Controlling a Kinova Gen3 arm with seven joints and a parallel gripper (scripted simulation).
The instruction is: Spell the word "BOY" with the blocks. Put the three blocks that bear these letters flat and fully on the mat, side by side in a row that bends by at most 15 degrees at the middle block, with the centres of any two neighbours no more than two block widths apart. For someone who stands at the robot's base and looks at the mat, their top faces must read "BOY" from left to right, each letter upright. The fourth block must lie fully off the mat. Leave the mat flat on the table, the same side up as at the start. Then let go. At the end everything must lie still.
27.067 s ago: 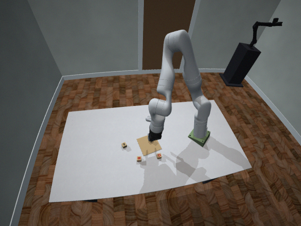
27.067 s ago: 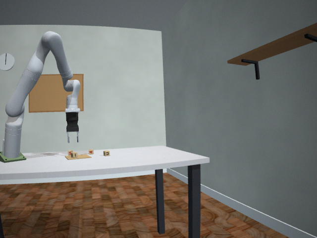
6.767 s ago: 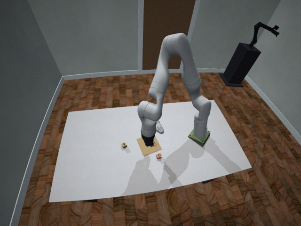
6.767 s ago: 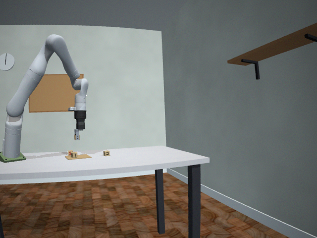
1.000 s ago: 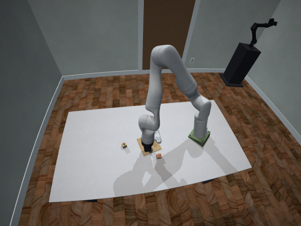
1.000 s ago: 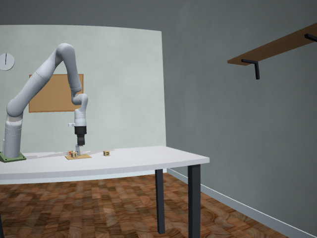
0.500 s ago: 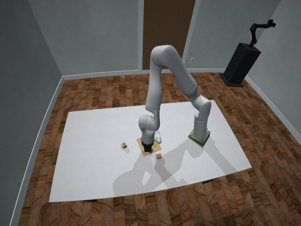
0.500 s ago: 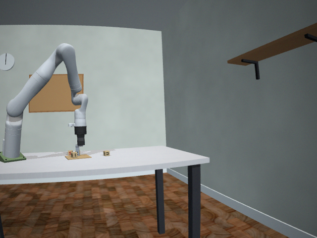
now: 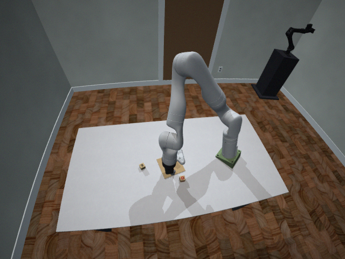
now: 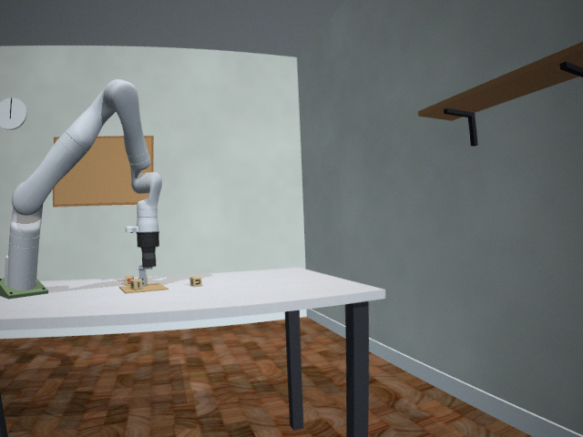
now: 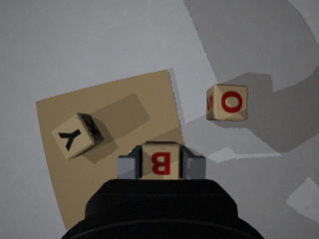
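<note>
The B block is right at my hand. Round my hand: Y block (10 mm behind, 80 mm to the right); tan mat (10 mm ahead, 50 mm to the right, 20 mm below); O block (60 mm behind, 50 mm to the left, 10 mm below).
</note>
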